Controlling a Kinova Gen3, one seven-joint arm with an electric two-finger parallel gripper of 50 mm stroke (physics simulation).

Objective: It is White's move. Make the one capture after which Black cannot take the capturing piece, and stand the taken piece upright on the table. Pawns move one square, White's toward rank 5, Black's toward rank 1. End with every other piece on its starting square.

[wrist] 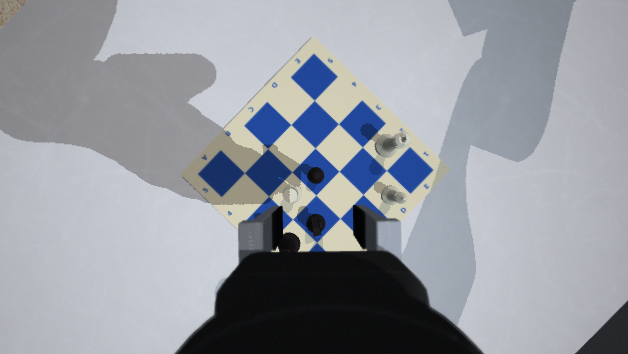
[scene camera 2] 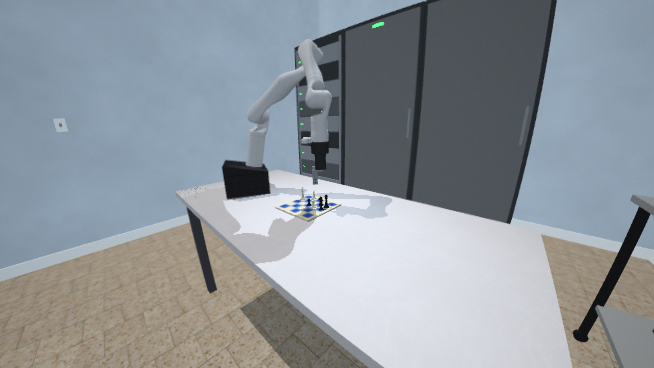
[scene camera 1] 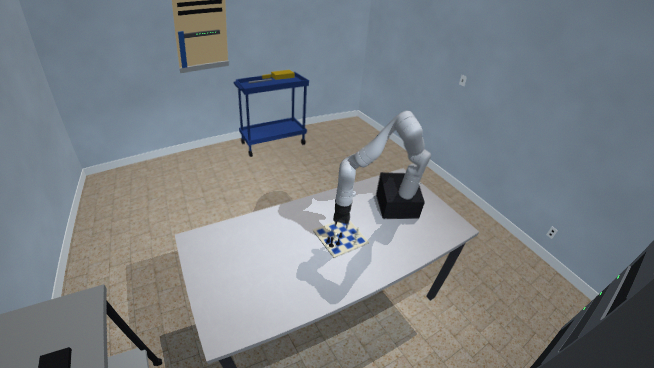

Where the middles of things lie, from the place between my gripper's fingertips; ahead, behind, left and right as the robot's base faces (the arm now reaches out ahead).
Now: hand 110 mm above the blue-and-cream chessboard (scene camera 1: 346, 245), 30 mm to the left of it and 20 mm past it.
